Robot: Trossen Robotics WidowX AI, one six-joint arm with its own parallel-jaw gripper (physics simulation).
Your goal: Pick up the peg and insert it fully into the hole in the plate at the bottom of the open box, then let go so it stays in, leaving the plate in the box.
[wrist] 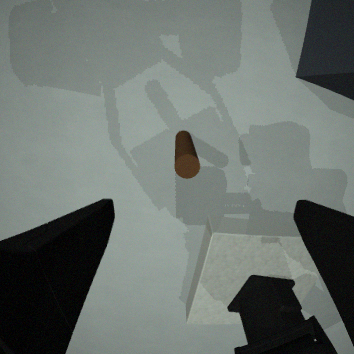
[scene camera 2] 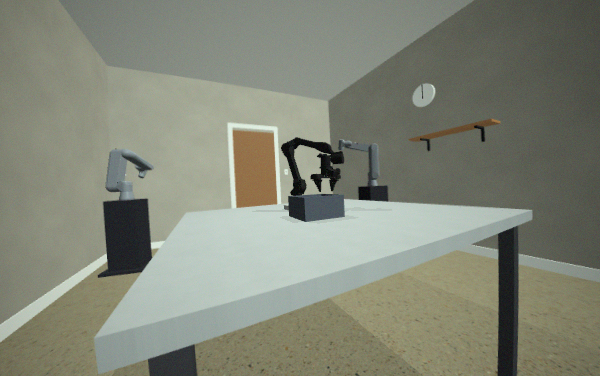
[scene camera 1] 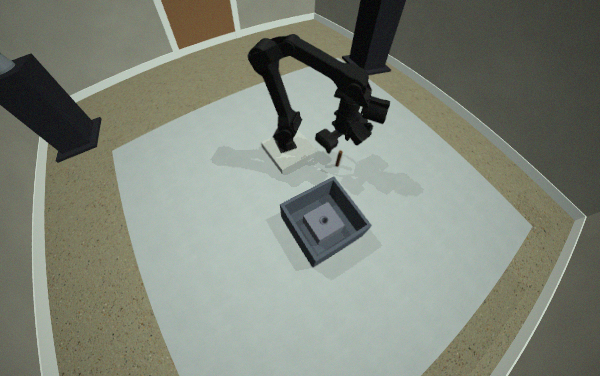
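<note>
A brown cylindrical peg stands upright on the table, behind the box in scene camera 1. My gripper is open and empty, pointing down above the table near the peg. In the wrist view the peg shows between and ahead of the two fingertips, touching neither. The open dark grey-blue box stands apart from the peg. Inside it, a pale grey plate lies on the bottom with a round hole in its top. The box walls hide the plate in scene camera 2.
The arm's pale square base slab lies close to the peg, on the side away from the box. The pale table carries the arm and the box. Two grey arms on dark pedestals stand beyond the table.
</note>
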